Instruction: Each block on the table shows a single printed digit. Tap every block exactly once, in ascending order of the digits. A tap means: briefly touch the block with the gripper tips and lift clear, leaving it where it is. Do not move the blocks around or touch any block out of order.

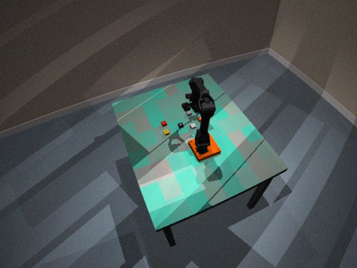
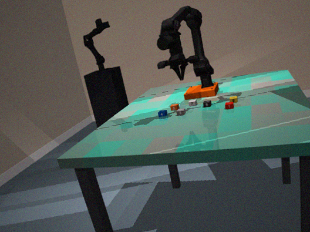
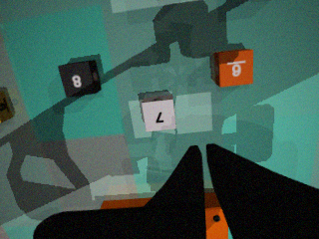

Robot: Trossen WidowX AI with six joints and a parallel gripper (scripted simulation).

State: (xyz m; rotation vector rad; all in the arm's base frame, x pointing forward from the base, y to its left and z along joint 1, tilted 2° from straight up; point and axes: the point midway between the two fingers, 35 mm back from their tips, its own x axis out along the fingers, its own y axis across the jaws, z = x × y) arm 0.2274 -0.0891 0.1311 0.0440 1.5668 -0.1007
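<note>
Now: the white block 11 cm below my gripper tip, 3 cm to the left of it and 1 cm behind it. The rest, counted from my gripper tip: orange block: 11 cm below, 5 cm to the right, 2 cm ahead; black block: 11 cm below, 10 cm to the left, 4 cm ahead; grey block: 12 cm ahead, 11 cm below, 1 cm to the right.
</note>
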